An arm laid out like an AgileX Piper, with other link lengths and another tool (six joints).
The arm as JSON. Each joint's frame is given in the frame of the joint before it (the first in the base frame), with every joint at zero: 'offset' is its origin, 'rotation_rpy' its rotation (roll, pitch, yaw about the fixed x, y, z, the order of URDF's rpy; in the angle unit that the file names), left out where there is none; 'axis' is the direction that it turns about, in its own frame. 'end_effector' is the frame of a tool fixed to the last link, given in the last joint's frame.
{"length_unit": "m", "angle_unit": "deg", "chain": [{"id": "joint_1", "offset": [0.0, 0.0, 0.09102], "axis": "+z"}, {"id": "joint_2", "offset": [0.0, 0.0, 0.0], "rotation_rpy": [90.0, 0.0, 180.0], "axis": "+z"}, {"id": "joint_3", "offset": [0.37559, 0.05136, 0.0], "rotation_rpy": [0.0, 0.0, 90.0], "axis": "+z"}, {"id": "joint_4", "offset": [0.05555, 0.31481, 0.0], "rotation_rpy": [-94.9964, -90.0, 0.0], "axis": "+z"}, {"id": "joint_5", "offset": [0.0, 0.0, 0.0], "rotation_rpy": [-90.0, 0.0, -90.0], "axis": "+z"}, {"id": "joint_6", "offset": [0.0, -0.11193, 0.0], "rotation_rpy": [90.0, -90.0, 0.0], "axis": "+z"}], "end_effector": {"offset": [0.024, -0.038, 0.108], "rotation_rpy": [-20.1, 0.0, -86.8]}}
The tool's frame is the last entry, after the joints.
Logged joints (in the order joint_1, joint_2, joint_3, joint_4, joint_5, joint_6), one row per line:
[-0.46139, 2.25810, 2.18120, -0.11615, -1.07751, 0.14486]
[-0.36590, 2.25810, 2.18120, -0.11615, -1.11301, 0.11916]
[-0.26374, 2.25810, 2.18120, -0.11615, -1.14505, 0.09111]
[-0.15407, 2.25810, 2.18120, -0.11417, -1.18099, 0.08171]
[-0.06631, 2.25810, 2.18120, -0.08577, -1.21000, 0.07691]
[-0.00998, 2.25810, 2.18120, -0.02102, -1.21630, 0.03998]
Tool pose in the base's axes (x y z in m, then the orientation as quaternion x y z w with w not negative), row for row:
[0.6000, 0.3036, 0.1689, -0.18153, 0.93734, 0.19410, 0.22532]
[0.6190, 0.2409, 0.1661, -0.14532, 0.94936, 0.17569, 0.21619]
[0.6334, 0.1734, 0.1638, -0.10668, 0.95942, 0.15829, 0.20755]
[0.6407, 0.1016, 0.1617, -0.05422, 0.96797, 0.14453, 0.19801]
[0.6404, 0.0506, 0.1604, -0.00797, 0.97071, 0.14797, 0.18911]
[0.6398, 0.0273, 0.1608, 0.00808, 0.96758, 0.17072, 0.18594]
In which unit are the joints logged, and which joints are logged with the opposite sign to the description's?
The joints are logged in radians. Opposite sign: joint_1, joint_3, joint_5.
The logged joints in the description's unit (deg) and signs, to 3 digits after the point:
[26.436, 129.380, -124.974, -6.655, 61.737, 8.300]
[20.965, 129.380, -124.974, -6.655, 63.771, 6.827]
[15.111, 129.380, -124.974, -6.655, 65.607, 5.220]
[8.828, 129.380, -124.974, -6.541, 67.666, 4.682]
[3.799, 129.380, -124.974, -4.914, 69.328, 4.407]
[0.572, 129.380, -124.974, -1.204, 69.689, 2.291]

